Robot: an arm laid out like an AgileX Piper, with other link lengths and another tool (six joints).
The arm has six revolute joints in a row. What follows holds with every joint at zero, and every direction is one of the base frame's. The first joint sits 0.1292 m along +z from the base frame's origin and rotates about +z. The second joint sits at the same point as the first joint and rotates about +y. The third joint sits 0.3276 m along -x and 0.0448 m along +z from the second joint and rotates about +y. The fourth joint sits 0.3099 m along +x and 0.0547 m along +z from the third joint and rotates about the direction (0.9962, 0, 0.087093). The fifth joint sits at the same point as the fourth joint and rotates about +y. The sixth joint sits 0.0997 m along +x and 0.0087 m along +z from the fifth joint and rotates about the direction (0.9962, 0, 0.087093). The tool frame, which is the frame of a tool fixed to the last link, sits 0.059 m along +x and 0.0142 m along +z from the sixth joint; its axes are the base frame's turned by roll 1.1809, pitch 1.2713 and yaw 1.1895 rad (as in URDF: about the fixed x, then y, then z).
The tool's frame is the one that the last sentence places.
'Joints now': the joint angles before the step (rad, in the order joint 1, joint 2, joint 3, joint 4, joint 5, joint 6). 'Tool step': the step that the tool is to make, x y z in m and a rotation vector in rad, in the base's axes. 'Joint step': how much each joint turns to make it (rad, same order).
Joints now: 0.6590 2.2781 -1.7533 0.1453 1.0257 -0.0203
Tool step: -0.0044 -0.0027 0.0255 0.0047 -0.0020 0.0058
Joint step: 0.0000 -0.0465 -0.0008 0.0000 0.0433 0.0000
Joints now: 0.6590 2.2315 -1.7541 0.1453 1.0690 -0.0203
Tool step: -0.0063 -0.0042 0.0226 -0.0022 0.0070 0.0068
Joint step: -0.0001 -0.0426 0.0000 -0.0001 0.0500 -0.0001
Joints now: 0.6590 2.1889 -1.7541 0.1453 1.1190 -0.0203
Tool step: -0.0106 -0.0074 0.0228 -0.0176 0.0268 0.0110
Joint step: 0.0000 -0.0446 -0.0001 -0.0011 0.0774 -0.0001
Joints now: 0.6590 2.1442 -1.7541 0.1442 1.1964 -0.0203
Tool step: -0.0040 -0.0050 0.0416 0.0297 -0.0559 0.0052
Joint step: 0.0001 -0.0780 0.0000 -0.0117 0.0159 0.0001
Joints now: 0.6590 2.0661 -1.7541 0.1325 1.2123 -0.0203
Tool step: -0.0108 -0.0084 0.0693 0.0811 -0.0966 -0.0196
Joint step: 0.0000 -0.1305 -0.0001 0.0009 0.0021 0.0203
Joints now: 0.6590 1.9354 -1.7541 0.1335 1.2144 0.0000
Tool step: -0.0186 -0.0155 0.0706 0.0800 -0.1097 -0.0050
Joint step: 0.0000 -0.1384 0.0003 -0.0058 0.0017 0.0058
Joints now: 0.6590 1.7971 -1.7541 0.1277 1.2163 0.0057
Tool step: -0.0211 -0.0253 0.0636 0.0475 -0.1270 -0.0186
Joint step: -0.0001 -0.1332 -0.0001 -0.0472 0.0023 0.0152
